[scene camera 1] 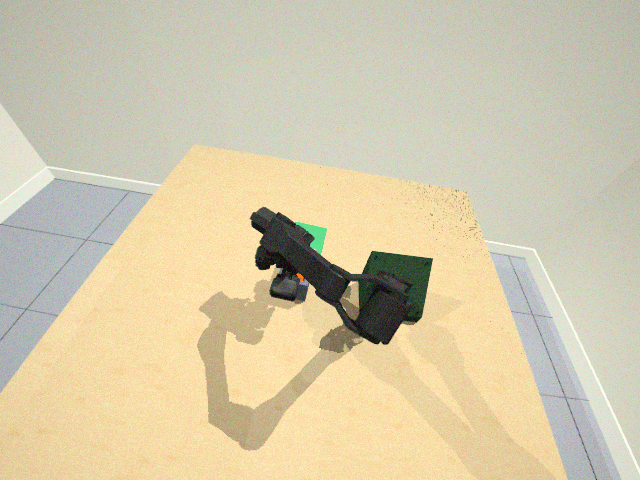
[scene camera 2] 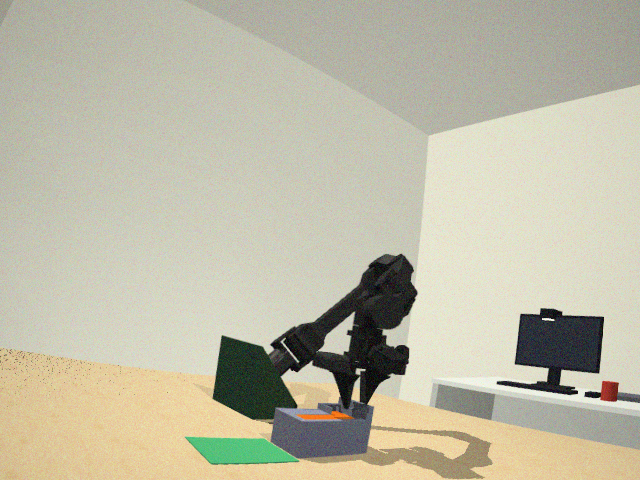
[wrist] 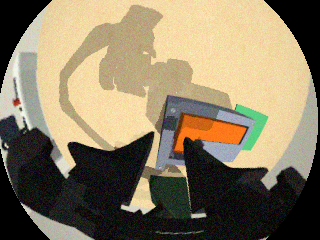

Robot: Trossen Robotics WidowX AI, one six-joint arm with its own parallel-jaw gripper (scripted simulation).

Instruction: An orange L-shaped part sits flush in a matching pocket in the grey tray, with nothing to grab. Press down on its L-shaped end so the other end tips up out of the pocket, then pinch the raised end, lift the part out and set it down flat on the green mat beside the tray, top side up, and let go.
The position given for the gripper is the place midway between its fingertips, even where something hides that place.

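An orange L-shaped part (wrist: pixel 196 127) is visible in the scene. The gripper (scene camera 2: pixel 354 408) can be seen as well, appearing also in scene camera 1 (scene camera 1: pixel 291 281) and in the wrist view (wrist: pixel 169 137).
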